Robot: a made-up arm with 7 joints. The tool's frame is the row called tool. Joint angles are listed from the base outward. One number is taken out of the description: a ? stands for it. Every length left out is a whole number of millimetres.
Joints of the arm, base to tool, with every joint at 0 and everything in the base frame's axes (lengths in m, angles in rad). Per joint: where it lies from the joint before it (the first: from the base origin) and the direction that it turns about. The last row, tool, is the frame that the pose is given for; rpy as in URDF.
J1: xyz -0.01 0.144 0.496 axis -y
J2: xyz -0.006 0 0 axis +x
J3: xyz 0 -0.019 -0.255 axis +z
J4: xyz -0.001 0.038 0 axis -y
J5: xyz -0.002 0 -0.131 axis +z
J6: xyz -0.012 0.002 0 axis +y
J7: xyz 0.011 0 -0.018 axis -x
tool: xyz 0 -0.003 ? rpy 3.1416 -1.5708 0
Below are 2 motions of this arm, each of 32 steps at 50 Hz.
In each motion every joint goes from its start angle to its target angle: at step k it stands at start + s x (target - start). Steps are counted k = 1, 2, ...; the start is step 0. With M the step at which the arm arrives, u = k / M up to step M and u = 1 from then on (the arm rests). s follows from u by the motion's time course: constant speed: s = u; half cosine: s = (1 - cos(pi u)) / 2; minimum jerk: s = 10 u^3 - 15 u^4 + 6 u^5.
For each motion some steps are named. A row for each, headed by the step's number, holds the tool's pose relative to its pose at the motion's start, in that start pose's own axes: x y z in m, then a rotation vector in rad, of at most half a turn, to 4 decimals.
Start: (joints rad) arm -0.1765 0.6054 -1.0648 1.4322 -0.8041 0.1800 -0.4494
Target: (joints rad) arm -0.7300 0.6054 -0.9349 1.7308 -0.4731 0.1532 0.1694
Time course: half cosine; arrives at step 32
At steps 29, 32:
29: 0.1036 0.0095 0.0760 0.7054 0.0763 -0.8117
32: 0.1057 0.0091 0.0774 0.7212 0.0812 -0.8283

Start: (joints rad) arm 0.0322 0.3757 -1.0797 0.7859 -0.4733 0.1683 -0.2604
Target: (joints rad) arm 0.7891 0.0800 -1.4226 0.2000 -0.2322 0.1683 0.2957
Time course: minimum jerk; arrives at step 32
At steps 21, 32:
21: -0.0613 -0.1830 0.0473 -0.0990 -0.1513 -0.1223
32: -0.0561 -0.2450 0.0641 -0.1084 -0.2219 -0.1191

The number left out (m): 0.026
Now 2 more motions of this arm.
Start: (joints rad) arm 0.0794 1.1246 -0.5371 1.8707 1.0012 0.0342 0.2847
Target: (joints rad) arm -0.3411 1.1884 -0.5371 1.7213 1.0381 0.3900 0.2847
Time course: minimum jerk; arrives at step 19
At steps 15, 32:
15: 0.0390 0.0182 -0.0522 0.3752 -0.7069 0.0492
32: 0.0424 0.0199 -0.0553 0.4008 -0.7578 0.0504

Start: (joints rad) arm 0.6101 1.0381 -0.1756 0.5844 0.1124 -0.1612 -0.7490
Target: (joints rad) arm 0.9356 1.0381 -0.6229 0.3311 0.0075 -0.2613 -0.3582
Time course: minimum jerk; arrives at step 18
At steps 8, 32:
8: -0.0086 0.0036 0.0098 -0.0800 0.0647 -0.1894
32: -0.0264 0.0007 0.0276 -0.2358 0.1431 -0.4569

